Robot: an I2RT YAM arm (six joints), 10 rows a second.
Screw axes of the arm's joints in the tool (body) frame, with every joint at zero. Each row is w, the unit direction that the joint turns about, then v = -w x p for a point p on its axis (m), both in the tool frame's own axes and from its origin. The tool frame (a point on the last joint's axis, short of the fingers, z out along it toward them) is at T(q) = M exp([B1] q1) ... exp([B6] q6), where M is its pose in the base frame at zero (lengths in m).
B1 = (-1, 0, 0, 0, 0.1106, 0)
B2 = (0, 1, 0, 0.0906, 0, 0.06)
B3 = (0, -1, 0, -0.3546, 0, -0.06)
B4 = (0, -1, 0, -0.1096, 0, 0)
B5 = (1, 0, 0, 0, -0.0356, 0)
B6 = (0, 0, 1, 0, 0, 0)
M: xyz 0.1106 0 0.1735 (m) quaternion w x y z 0.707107 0 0.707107 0
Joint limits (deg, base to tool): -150..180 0..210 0..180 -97..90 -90..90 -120..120
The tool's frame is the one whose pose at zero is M.
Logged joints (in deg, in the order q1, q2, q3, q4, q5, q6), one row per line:
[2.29 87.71 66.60 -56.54 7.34 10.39]
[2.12 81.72 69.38 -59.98 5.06 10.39]
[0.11 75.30 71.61 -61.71 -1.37 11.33]
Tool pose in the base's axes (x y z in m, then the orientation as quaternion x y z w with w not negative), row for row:
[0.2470 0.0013 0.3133 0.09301 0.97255 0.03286 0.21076]
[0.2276 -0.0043 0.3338 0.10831 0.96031 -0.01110 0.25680]
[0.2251 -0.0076 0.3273 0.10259 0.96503 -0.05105 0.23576]
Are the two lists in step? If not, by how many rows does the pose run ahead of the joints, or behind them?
The pose runs 2 rows ahead of the joints: the pose in row i belongs to the joints in row i + 2.
